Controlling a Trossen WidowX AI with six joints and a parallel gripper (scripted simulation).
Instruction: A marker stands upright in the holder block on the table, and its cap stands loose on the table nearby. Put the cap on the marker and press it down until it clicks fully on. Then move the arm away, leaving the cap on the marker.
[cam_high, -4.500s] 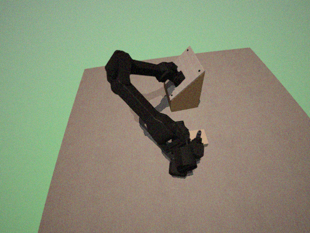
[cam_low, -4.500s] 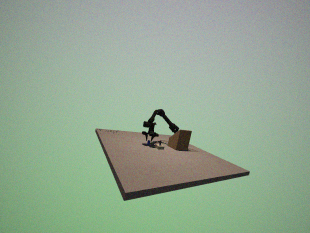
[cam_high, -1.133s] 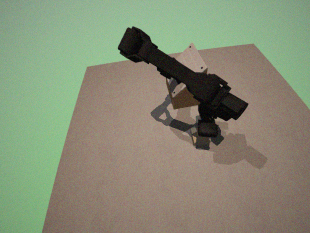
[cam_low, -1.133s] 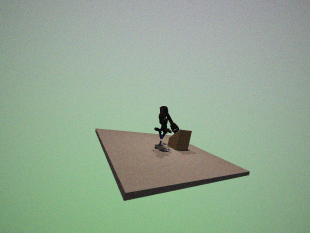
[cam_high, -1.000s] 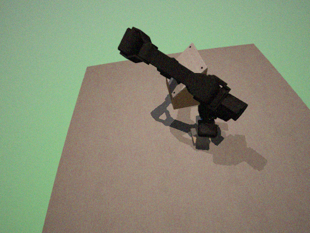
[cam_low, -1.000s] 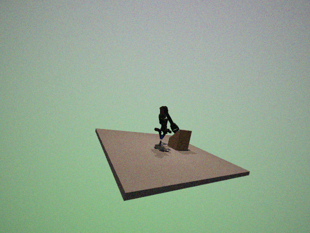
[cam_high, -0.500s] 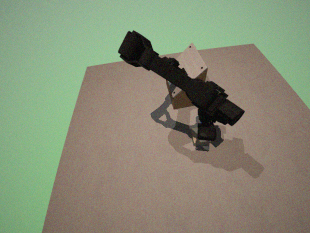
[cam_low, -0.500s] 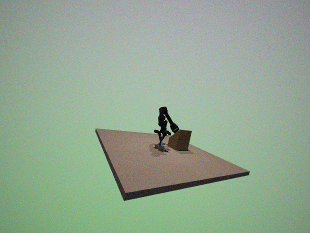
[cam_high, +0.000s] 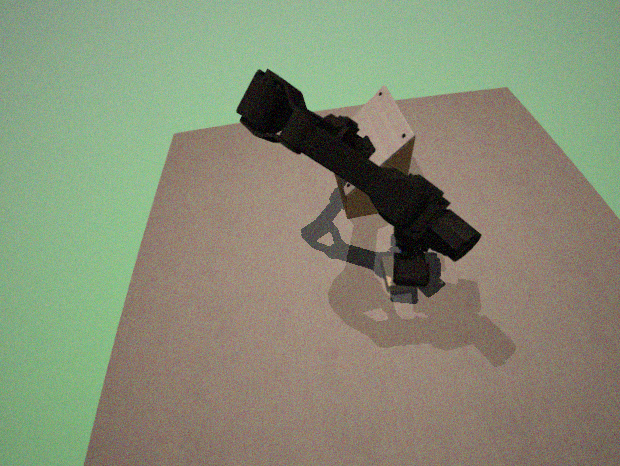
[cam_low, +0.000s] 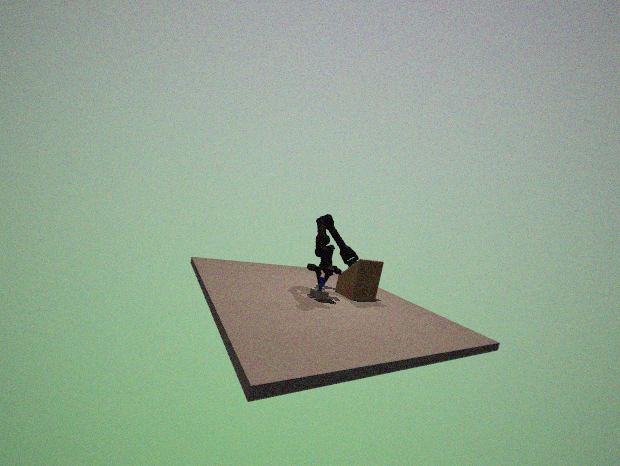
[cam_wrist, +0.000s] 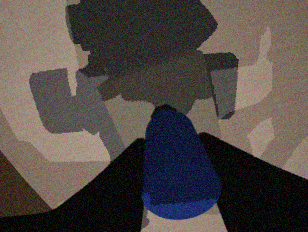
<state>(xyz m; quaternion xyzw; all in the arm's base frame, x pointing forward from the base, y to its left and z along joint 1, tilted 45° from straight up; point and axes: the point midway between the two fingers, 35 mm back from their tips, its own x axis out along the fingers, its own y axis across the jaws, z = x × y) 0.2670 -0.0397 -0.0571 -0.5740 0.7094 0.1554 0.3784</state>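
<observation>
Now: the blue marker cap 10 mm above my gripper tip. Round my gripper tip: holder block (50 mm below).
</observation>
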